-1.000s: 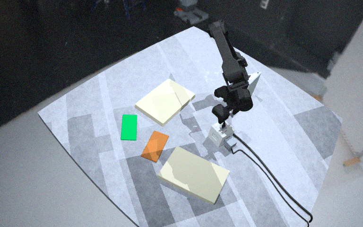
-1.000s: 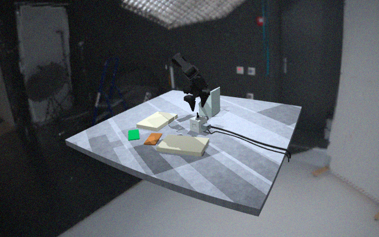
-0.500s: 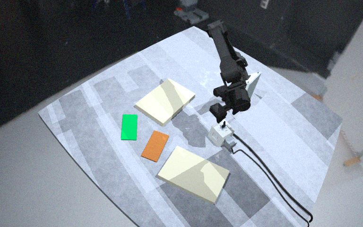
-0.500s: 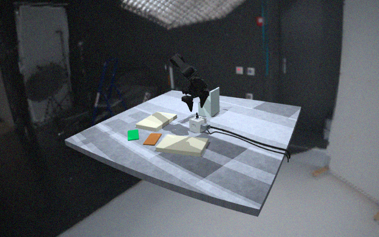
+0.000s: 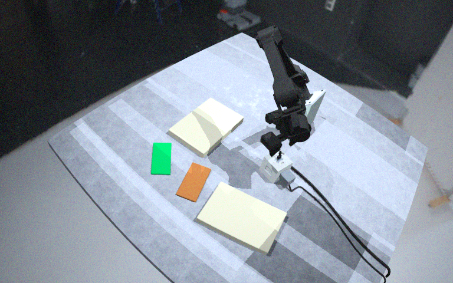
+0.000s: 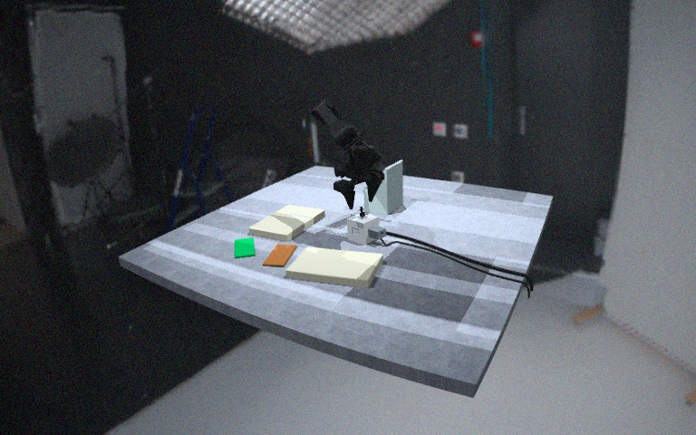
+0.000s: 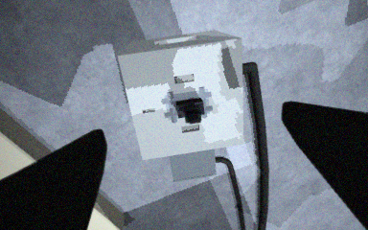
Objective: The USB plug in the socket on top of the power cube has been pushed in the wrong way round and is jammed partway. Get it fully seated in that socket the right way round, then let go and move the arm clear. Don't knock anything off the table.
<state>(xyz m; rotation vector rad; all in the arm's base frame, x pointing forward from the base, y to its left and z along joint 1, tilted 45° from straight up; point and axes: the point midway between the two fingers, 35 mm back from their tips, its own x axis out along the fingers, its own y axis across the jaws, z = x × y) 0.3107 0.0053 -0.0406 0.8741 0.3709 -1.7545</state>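
The dark USB plug is 3 cm below my gripper tip. From my gripper tip the other things lie so: USB socket: 5 cm below, 1 cm to the left; then orange card: 21 cm ahead, 20 cm to the right, 11 cm below; then green card: 35 cm to the right, 20 cm ahead, 11 cm below.
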